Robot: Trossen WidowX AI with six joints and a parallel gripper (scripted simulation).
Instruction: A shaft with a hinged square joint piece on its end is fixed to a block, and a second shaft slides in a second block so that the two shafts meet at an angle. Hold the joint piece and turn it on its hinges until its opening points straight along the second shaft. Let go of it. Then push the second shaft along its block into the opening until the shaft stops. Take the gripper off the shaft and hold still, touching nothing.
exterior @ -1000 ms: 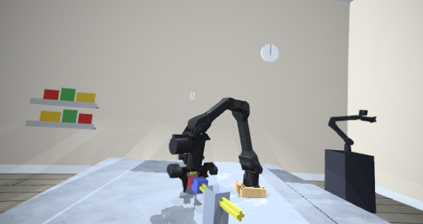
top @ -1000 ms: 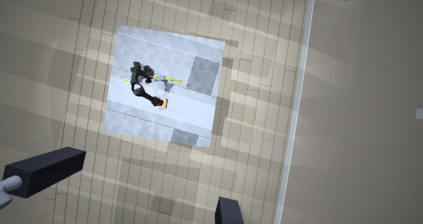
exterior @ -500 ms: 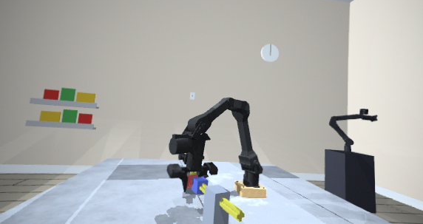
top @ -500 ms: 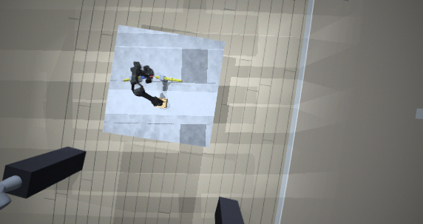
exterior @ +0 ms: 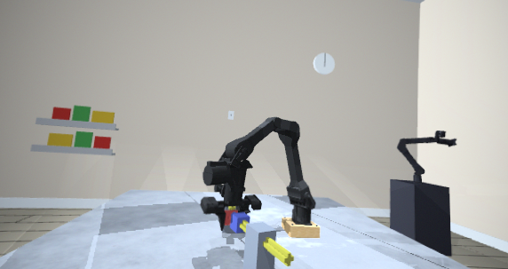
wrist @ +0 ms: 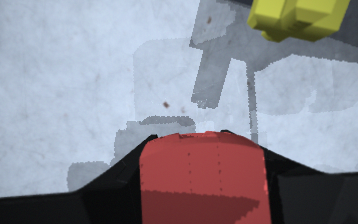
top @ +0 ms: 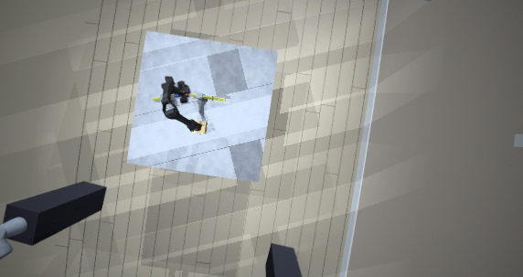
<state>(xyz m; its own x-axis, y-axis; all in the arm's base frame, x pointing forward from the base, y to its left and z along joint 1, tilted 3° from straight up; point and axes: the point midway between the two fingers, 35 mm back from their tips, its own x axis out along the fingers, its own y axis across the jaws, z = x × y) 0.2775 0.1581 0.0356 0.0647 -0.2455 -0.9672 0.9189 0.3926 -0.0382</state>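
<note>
Now: gripper tip 1 cm to the right of the red joint piece and 4 cm below it.
</note>
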